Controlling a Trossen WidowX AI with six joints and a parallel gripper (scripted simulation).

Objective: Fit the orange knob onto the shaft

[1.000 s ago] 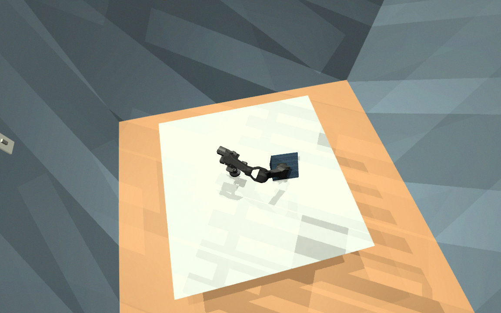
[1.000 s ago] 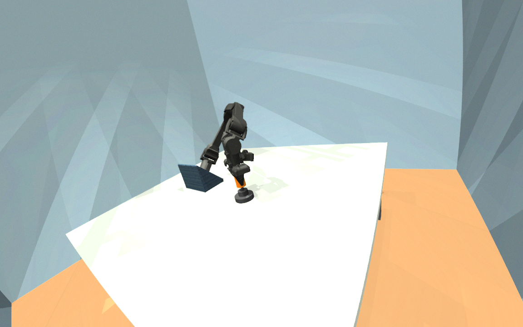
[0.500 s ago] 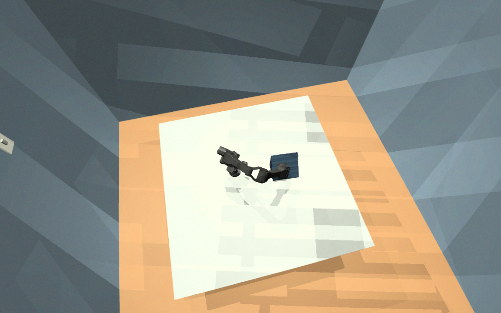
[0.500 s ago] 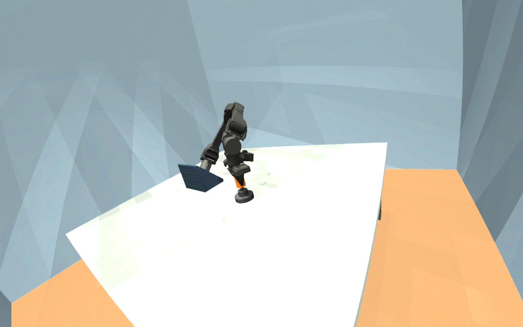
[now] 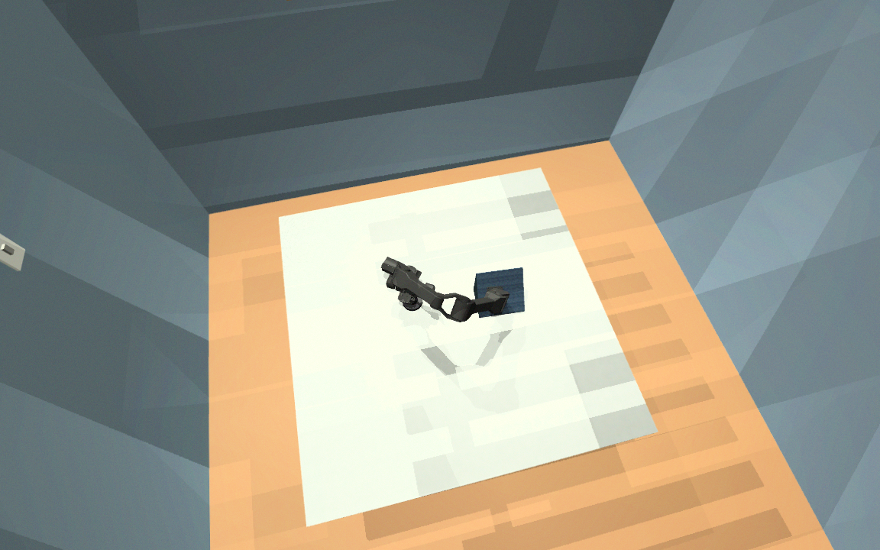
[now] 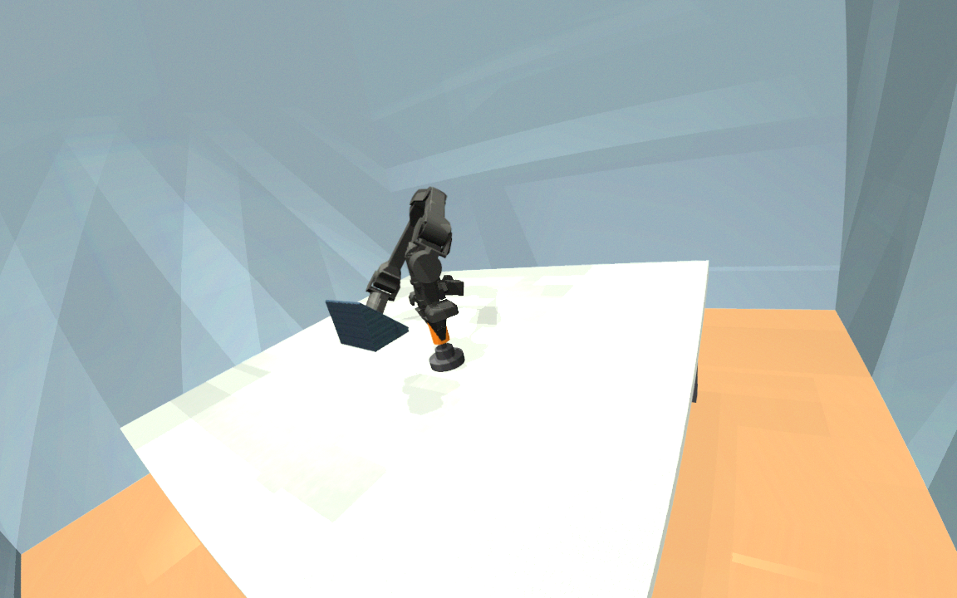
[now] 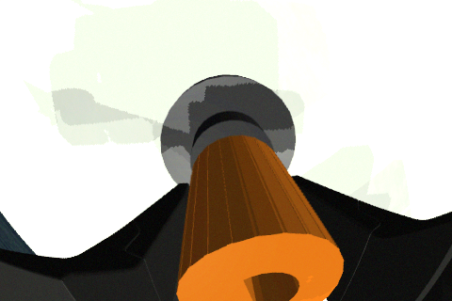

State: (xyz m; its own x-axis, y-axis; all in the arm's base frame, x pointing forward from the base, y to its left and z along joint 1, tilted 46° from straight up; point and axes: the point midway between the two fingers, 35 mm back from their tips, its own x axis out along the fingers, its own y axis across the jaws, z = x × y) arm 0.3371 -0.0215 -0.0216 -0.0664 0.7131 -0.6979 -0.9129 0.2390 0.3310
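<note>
My gripper tip is now 20 mm below the orange knob. From my gripper tip the other things lie so: round pedestal 40 mm below.
</note>
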